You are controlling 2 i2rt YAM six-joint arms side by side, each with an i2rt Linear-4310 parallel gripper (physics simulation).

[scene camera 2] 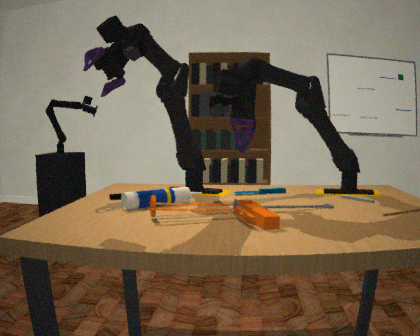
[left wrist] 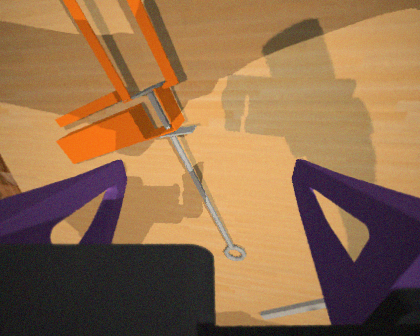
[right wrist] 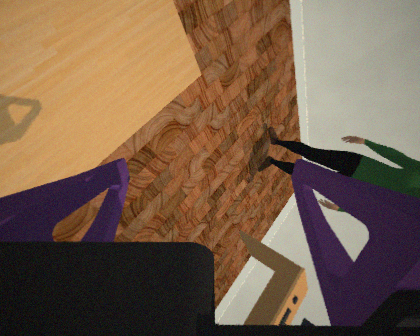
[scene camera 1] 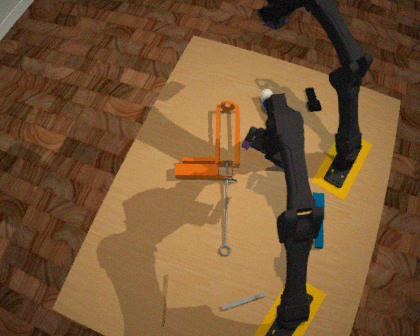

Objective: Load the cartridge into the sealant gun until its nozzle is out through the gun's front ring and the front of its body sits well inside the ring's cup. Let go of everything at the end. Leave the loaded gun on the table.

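Pixels of known places: left gripper, fingertip midpoint: (scene camera 2: 241, 149) (left wrist: 209, 169) (scene camera 1: 261, 155); right gripper, fingertip midpoint: (scene camera 2: 94, 83) (right wrist: 210, 168); left arm's base at its link origin: (scene camera 2: 348, 192) (scene camera 1: 288, 319); right arm's base at its link origin: (scene camera 2: 194, 191) (scene camera 1: 343, 162).
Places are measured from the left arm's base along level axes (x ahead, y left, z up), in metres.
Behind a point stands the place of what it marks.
Note:
The orange sealant gun (scene camera 1: 196, 171) {x 0.499, y -0.255, z 0.032 m} (scene camera 2: 265, 219) {x 0.572, y -0.239, z 0.025 m} (left wrist: 100, 141) {x 0.499, y -0.261, z 0.033 m} lies on the table, its frame empty. Its front ring (scene camera 1: 228, 106) {x 0.547, y -0.538, z 0.022 m} (scene camera 2: 153, 206) {x 0.571, y -0.517, z 0.040 m} is at the far end from the handle. Its grey rod (scene camera 1: 226, 215) {x 0.339, y -0.184, z 0.015 m} (scene camera 2: 300, 206) {x 0.336, y -0.171, z 0.011 m} (left wrist: 215, 216) {x 0.328, y -0.167, z 0.013 m} extends out behind, ending in a loop. The blue-and-white cartridge (scene camera 1: 266, 95) (scene camera 2: 154, 198) lies beside the gun, apart from it; the left arm hides most of it in scene camera 1. My left gripper (left wrist: 209, 169) {x 0.324, y -0.351, z 0.169 m} is open and empty above the table, over the rod side of the gun. My right gripper (right wrist: 210, 168) {x 0.552, y -0.707, z 0.360 m} (scene camera 2: 95, 81) {x 0.552, y -0.707, z 0.360 m} is open, raised high and away from the gun.
A blue tool (scene camera 1: 320, 220) (scene camera 2: 272, 191) {x 0.067, y -0.288, z 0.008 m} lies near the arm bases. A small black object (scene camera 1: 313, 100) {x 0.300, y -0.739, z 0.016 m} (scene camera 2: 116, 196) {x 0.337, y -0.762, z 0.011 m} lies beyond the cartridge. A grey bar (scene camera 1: 243, 301) {x 0.148, y 0.022, z 0.010 m} (scene camera 2: 357, 198) {x 0.155, y 0.020, z 0.007 m} (left wrist: 292, 309) {x 0.151, y 0.013, z 0.009 m} and a thin wooden stick (scene camera 1: 165, 300) {x 0.347, y 0.147, z 0.006 m} lie toward the bottom in scene camera 1.

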